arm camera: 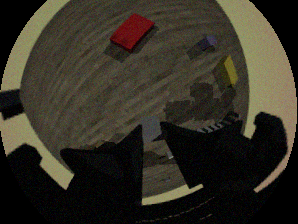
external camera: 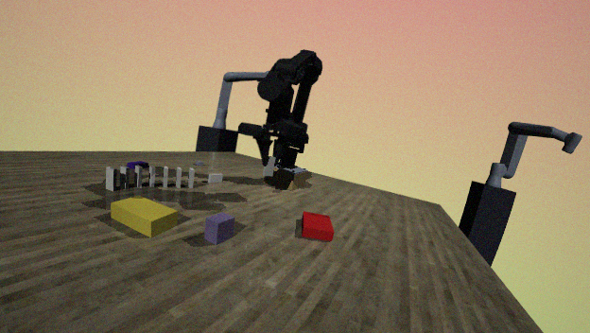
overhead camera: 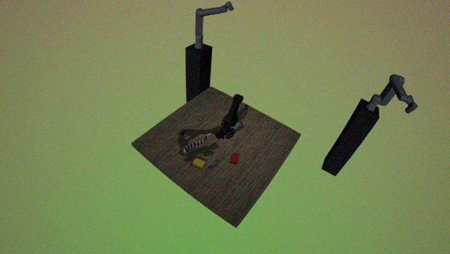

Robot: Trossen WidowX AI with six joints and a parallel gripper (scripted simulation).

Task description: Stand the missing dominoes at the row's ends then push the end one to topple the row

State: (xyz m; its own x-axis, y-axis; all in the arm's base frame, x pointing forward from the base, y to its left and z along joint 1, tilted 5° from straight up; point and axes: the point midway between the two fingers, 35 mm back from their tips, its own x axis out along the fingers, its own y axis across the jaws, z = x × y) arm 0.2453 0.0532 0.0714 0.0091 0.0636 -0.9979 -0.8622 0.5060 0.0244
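Right now the dark blue block is 120 mm ahead of my gripper tip, 430 mm to the right of it and 90 mm below it. The rest, counted from my gripper tip: yellow block (320 mm ahead, 60 mm to the right, 80 mm below); red block (80 mm ahead, 170 mm to the left, 80 mm below); lilac cube (260 mm ahead, 60 mm to the left, 80 mm below).
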